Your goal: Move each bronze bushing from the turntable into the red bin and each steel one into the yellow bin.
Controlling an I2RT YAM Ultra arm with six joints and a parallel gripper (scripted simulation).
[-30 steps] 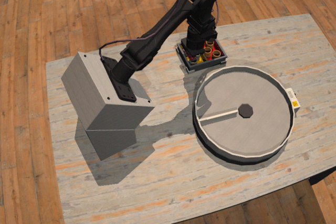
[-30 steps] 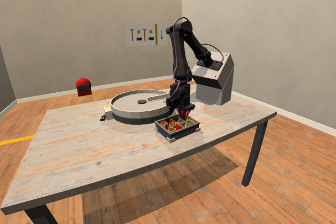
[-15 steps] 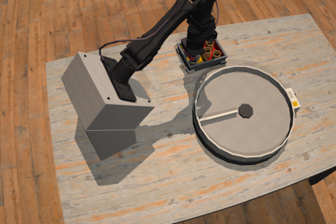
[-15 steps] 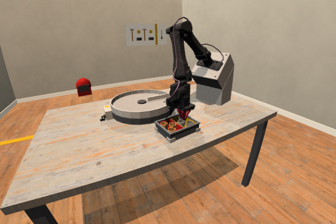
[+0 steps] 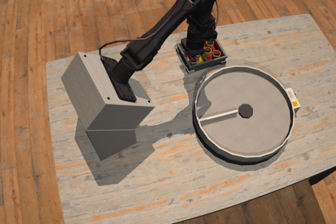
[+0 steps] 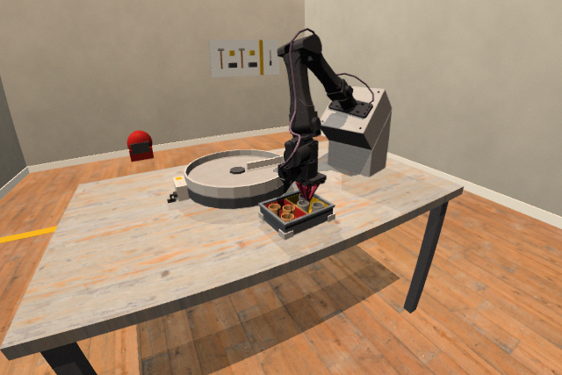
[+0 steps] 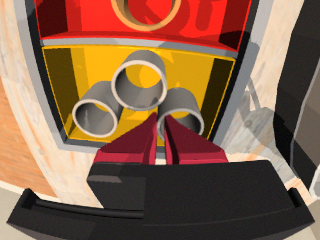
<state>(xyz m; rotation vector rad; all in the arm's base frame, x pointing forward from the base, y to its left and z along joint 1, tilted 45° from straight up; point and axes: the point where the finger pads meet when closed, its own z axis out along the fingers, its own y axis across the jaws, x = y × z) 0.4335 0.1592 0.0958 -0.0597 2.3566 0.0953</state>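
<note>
Now: hand 2 cm short of the yellow bin, 2 cm to the right of it and 2 cm above it. Also, from my hand: red bin: 10 cm ahead, 2 cm to the left, 2 cm below; then turntable: 10 cm ahead, 33 cm to the right, 1 cm above; then two-part bin tray: 6 cm ahead, 2 cm to the left, 2 cm below.
</note>
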